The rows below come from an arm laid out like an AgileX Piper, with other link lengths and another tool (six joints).
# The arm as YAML. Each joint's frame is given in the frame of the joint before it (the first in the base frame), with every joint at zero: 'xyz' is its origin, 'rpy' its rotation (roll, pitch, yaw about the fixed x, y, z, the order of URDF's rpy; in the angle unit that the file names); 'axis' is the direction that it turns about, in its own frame. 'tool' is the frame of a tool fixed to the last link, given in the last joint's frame.
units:
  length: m
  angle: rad
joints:
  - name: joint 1
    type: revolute
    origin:
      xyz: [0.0, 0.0, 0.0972]
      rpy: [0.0, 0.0, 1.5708]
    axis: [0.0, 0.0, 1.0]
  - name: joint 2
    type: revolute
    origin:
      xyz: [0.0, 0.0, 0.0]
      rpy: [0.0, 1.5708, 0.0]
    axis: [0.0, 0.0, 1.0]
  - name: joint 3
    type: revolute
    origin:
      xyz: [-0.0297, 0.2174, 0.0]
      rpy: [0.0, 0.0, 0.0]
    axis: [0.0, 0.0, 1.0]
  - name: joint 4
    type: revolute
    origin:
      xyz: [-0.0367, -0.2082, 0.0]
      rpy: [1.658, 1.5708, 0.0]
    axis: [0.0, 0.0, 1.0]
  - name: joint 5
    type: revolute
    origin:
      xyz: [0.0, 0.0, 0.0]
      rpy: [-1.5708, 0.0, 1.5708]
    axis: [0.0, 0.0, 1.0]
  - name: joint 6
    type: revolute
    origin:
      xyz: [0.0, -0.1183, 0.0]
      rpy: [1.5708, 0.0, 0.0]
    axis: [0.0, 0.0, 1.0]
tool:
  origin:
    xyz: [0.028, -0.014, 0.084]
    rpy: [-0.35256, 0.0, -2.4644]
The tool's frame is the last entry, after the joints.
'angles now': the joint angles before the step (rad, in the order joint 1, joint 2, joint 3, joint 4, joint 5, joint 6). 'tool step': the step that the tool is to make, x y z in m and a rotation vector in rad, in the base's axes. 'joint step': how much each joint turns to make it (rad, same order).
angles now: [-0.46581 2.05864 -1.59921 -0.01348 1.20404 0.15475]
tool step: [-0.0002 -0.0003 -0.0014 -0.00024 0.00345 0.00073]
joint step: [0.00006 0.00461 -0.00006 -0.00190 -0.00157 0.00005]
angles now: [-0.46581 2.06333 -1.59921 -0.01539 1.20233 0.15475]
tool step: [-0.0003 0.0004 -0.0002 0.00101 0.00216 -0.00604]
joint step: [0.00013 0.00089 -0.00009 0.00000 0.00167 0.00615]
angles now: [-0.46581 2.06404 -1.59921 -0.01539 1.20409 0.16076]
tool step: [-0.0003 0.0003 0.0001 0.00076 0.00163 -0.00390]
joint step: [0.00006 -0.00002 -0.00017 0.00001 0.00205 0.00392]
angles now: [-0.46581 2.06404 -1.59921 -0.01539 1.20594 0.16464]
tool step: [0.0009 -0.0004 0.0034 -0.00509 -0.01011 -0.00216]
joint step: [-0.00006 -0.01101 -0.00054 0.00001 0.00026 0.00209]
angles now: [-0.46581 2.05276 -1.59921 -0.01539 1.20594 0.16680]
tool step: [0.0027 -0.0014 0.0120 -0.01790 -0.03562 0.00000]
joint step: [-0.00012 -0.03968 -0.00016 0.00001 -0.00002 -0.00012]
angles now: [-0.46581 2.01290 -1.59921 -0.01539 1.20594 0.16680]
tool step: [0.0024 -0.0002 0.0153 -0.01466 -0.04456 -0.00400]
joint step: [-0.00182 -0.05046 0.00023 0.00730 0.00384 -0.00003]
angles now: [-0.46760 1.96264 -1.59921 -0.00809 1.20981 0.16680]
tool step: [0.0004 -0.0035 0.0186 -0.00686 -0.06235 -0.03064]
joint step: [-0.02479 -0.06101 -0.00032 0.02338 0.00286 0.00018]
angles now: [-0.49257 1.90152 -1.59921 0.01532 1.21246 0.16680]
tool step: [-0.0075 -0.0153 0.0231 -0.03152 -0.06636 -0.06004]
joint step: [-0.05895 -0.07492 -0.00016 0.00583 0.00185 0.00012]
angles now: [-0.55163 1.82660 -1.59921 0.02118 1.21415 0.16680]
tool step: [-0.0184 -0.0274 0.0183 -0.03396 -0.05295 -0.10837]
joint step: [-0.10811 -0.05898 0.00015 0.00226 -0.00400 -0.00004]
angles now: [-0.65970 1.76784 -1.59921 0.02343 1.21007 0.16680]
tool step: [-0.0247 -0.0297 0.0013 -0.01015 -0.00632 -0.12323]
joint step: [-0.12192 -0.00325 -0.00020 -0.00388 -0.00802 0.00151]
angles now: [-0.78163 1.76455 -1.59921 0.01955 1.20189 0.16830]
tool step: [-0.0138 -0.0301 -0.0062 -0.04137 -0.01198 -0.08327]
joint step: [-0.08390 0.02693 -0.00031 -0.01952 -0.06511 0.00055]
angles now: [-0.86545 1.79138 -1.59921 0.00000 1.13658 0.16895]
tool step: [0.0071 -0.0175 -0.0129 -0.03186 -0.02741 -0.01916]
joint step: [-0.01745 0.05002 -0.00009 -0.00005 -0.09195 0.00184]
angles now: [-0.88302 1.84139 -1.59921 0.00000 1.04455 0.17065]
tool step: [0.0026 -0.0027 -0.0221 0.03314 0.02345 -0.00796]
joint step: [0.00013 0.06727 -0.00015 -0.00004 -0.02662 0.00862]
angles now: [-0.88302 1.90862 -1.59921 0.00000 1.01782 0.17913]
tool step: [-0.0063 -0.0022 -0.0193 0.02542 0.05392 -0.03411]
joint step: [-0.00010 0.05690 0.00012 -0.04063 -0.00234 0.04625]
